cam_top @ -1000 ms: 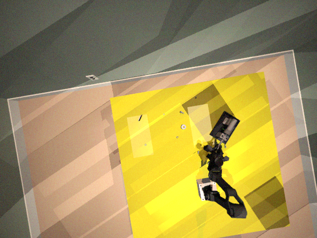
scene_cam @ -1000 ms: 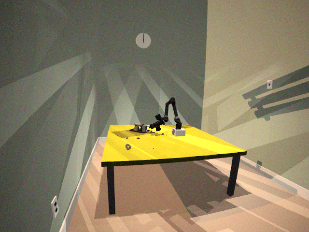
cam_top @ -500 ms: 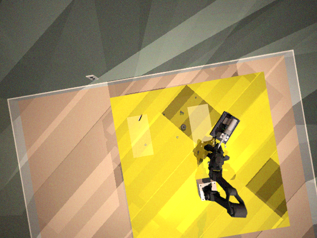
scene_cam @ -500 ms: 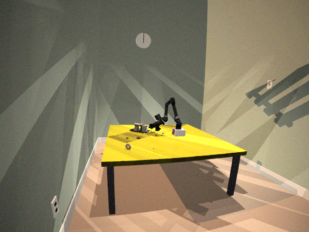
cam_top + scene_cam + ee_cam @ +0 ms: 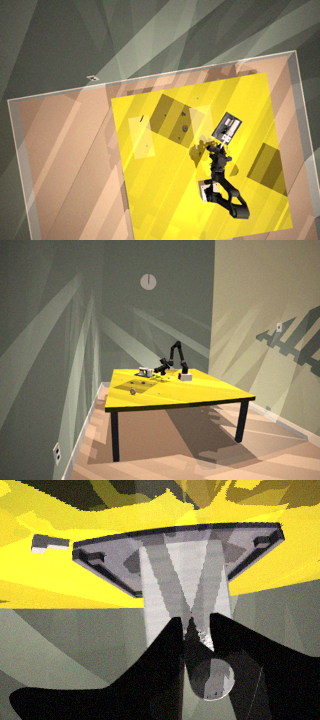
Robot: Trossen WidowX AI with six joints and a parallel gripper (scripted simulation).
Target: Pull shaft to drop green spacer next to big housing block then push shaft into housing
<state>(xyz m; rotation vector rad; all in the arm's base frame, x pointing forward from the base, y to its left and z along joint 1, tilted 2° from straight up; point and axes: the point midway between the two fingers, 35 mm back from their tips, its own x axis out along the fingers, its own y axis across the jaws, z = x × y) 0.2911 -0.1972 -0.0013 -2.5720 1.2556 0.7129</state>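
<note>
Now: the grey shaft 40 mm to the right of my gripper tip, 30 mm ahead of it and 20 mm above it. Round my gripper tip: green spacer: 90 mm to the right, 70 mm ahead, 30 mm below.
</note>
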